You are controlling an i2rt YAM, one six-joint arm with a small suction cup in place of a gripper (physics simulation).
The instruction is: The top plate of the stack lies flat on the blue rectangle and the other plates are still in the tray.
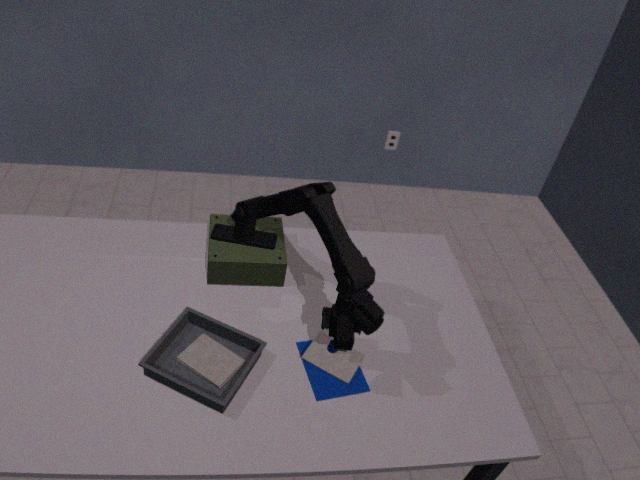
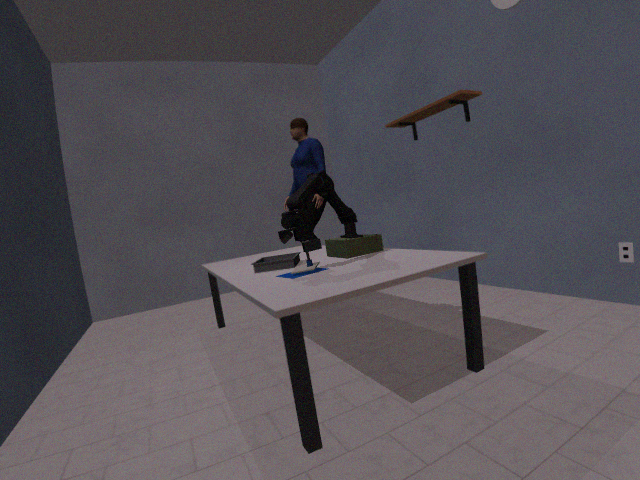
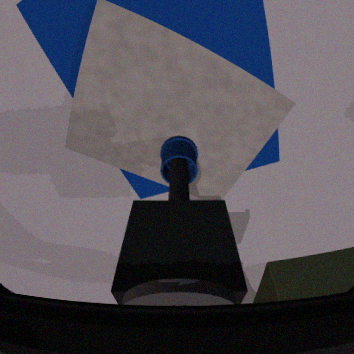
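Where they show: end effector, tool point: [image 1: 331, 350] [image 2: 310, 267] [image 3: 178, 146]; arm's base, origin of the base link: [image 1: 244, 237] [image 2: 351, 237].
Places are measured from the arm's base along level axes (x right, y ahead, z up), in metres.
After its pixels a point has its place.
Observation:
A pale square plate [image 1: 333, 363] @[z -0.074, x -0.315, y 0.366 m] [image 2: 301, 269] @[z -0.075, x -0.344, y 0.367 m] [image 3: 168, 91] @[z -0.074, x -0.317, y 0.365 m] hangs on my suction cup [image 1: 331, 349] [image 2: 309, 262] [image 3: 179, 152], which grips it near one edge. The plate sits low over the far part of the blue rectangle [image 1: 330, 386] [image 2: 299, 274] [image 3: 211, 31], turned at an angle to it, with corners past its edges. I cannot tell whether it touches the table. The grey tray [image 1: 164, 336] @[z -0.045, x 0.136, y 0.396 m] [image 2: 275, 262] @[z -0.054, x -0.091, y 0.450 m] lies to the left with another pale plate [image 1: 210, 359] @[z -0.080, x 0.008, y 0.416 m] in it.
The arm's green base block [image 1: 247, 263] @[z -0.003, x -0.031, y 0.110 m] [image 2: 353, 245] @[z -0.033, x -0.137, y 0.040 m] [image 3: 309, 277] @[z -0.055, x -0.087, y 0.099 m] stands behind the tray and the rectangle. A person in a blue top [image 2: 306, 160] stands behind the table. A wooden shelf [image 2: 433, 107] hangs on the wall.

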